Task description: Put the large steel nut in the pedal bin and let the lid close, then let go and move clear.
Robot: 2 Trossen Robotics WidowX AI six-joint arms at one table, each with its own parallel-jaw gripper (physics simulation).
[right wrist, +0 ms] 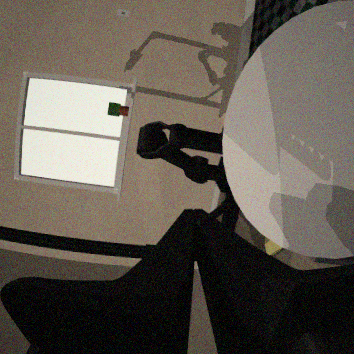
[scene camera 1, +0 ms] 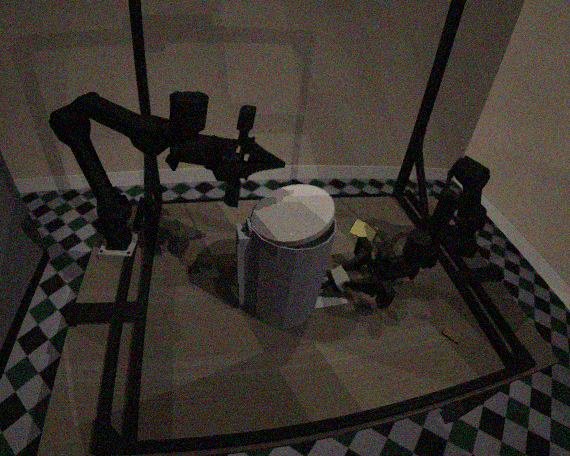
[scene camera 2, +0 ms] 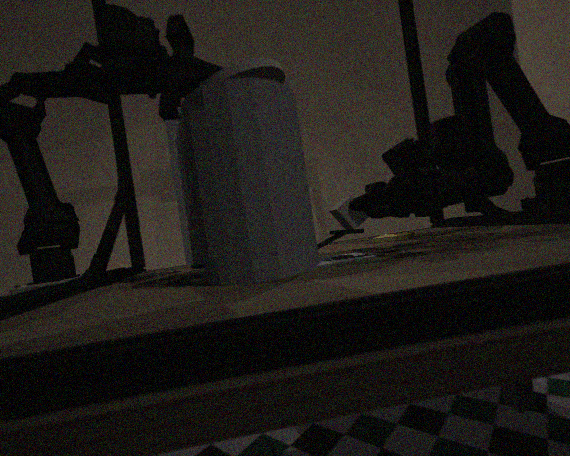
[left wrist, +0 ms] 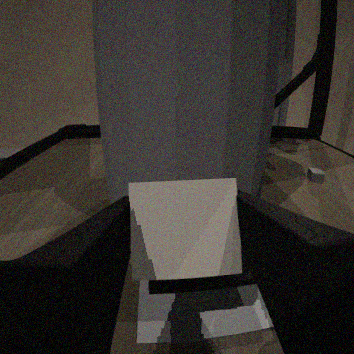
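Where they show: left gripper, fingertip midpoint: (scene camera 1: 340, 276) (scene camera 2: 344, 207) (left wrist: 182, 202); right gripper, fingertip midpoint: (right wrist: 192, 217) (scene camera 1: 284, 164); left arm's base at its link origin: (right wrist: 220, 173) (scene camera 1: 461, 235) (scene camera 2: 560, 194); right arm's base at its link origin: (scene camera 1: 119, 242) (scene camera 2: 54, 280).
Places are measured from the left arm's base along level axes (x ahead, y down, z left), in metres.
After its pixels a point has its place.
The grey pedal bin (scene camera 1: 283, 280) {x 0.551, y -0.122, z 0.400 m} (scene camera 2: 251, 181) {x 0.524, y -0.077, z 0.396 m} (left wrist: 182, 88) {x 0.471, y -0.081, z 0.298 m} stands mid-table. Its pale round lid (scene camera 1: 294, 213) {x 0.551, y -0.227, z 0.327 m} (scene camera 2: 256, 70) {x 0.504, y -0.223, z 0.369 m} (right wrist: 298, 140) {x 0.557, y -0.228, z 0.305 m} lies low and slightly tilted, with a narrow dark gap at the front rim. My left gripper (scene camera 1: 337, 281) {x 0.422, y -0.032, z 0.284 m} (scene camera 2: 348, 212) {x 0.422, y -0.032, z 0.284 m} (left wrist: 182, 202) {x 0.422, y -0.032, z 0.284 m} is low at the bin's foot, shut on the bin's pale square pedal (scene camera 1: 340, 274) {x 0.425, y -0.041, z 0.287 m} (left wrist: 186, 239) {x 0.405, y -0.026, z 0.277 m}. My right gripper (scene camera 1: 278, 162) {x 0.584, y -0.289, z 0.264 m} (scene camera 2: 215, 68) {x 0.584, y -0.289, z 0.264 m} (right wrist: 192, 217) {x 0.584, y -0.289, z 0.264 m} is shut and empty, hovering just beyond the lid's far left edge. The large steel nut shows in no view.
A yellow flat piece (scene camera 1: 362, 228) {x 0.338, y 0.037, z 0.005 m} lies on the table behind the left arm. A small orange piece (scene camera 1: 451, 335) {x 0.114, y 0.040, z 0.366 m} lies near the right front edge. A small grey block (left wrist: 316, 174) {x 0.661, y 0.035, z 0.133 m} sits past the bin. Black frame posts (scene camera 1: 430, 99) {x 0.188, y -0.349, z -0.217 m} ring the table.
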